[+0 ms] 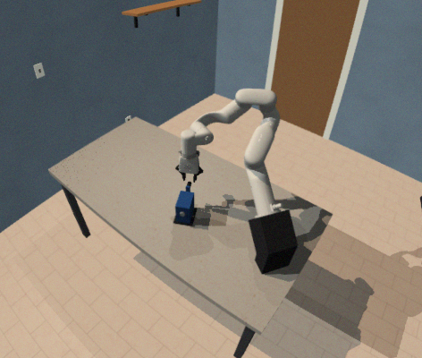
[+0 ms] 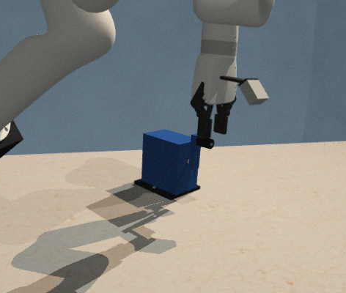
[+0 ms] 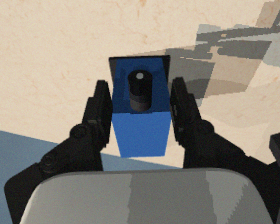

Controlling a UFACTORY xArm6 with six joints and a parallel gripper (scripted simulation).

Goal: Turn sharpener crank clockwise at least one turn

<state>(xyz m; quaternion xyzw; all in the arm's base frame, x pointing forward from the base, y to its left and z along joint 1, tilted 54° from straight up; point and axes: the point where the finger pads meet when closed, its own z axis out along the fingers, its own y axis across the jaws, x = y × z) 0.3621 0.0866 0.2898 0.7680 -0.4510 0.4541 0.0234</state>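
Right now the crank is 50 mm below my hand, 20 mm to the left of it and 10 mm behind it.
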